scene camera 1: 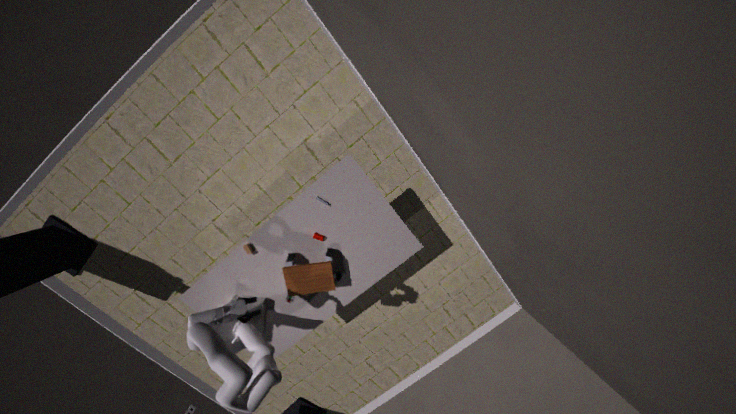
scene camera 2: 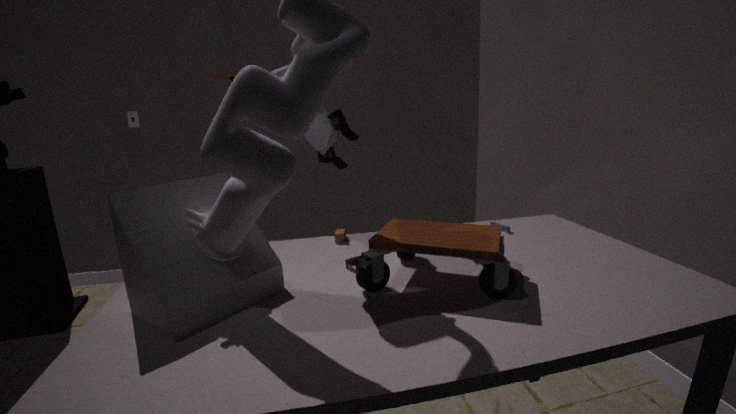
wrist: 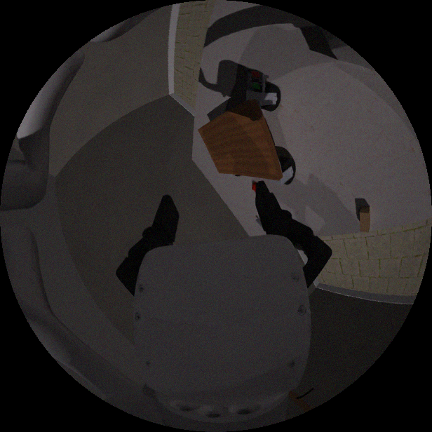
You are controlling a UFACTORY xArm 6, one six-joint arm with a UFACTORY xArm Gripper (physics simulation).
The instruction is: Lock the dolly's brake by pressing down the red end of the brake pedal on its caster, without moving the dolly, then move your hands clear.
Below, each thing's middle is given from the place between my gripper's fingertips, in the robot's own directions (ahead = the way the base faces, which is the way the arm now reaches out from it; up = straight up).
My gripper is now 26 cm above the dolly [scene camera 2: 483, 244], 16 cm short of it and 14 cm to the left of it.
